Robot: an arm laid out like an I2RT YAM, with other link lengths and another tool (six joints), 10 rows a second.
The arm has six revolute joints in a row. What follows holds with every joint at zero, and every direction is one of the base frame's. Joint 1 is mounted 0.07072 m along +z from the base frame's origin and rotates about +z. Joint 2 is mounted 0.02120 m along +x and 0.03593 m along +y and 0.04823 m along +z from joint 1 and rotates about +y. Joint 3 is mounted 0.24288 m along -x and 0.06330 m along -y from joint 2 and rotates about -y. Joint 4 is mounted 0.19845 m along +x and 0.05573 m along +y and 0.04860 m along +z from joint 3 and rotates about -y. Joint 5 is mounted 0.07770 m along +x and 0.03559 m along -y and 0.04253 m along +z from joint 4 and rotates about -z. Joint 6 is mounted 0.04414 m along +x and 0.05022 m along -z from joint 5 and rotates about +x. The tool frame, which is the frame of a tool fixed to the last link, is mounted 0.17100 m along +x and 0.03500 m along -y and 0.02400 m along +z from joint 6; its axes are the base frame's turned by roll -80.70, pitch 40.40 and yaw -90.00 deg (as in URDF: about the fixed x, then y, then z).
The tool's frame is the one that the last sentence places.
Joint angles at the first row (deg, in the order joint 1, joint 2, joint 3, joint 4, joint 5, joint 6):
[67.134, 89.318, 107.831, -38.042, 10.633, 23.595]
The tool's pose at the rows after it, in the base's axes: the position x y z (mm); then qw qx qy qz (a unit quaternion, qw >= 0):
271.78 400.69 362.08 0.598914 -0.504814 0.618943 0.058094
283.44 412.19 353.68 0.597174 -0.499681 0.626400 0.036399
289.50 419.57 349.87 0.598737 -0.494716 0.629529 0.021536
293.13 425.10 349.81 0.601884 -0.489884 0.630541 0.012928
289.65 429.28 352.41 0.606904 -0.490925 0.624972 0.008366
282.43 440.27 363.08 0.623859 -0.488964 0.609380 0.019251
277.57 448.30 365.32 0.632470 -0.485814 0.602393 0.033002
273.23 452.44 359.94 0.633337 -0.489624 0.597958 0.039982
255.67 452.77 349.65 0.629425 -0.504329 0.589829 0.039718
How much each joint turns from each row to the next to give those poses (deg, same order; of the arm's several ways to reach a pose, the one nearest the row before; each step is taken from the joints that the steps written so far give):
[0.415, 5.135, 3.145, -0.108, 2.908, 0.284]
[0.415, 4.440, 3.327, 0.085, 2.885, 0.043]
[0.569, 2.732, 2.098, 0.306, 2.317, -0.021]
[0.436, 1.966, 1.964, 0.133, 1.573, -0.022]
[0.984, 0.417, 0.332, 0.544, 1.224, -0.591]
[1.202, -0.067, -0.660, 3.325, 0.087, -1.070]
[0.591, -0.328, -1.901, 3.257, -0.589, 0.044]
[0.371, -0.788, -3.016, 2.533, -0.635, -0.132]
[2.252, -2.512, -5.354, 1.924, 0.985, -0.502]

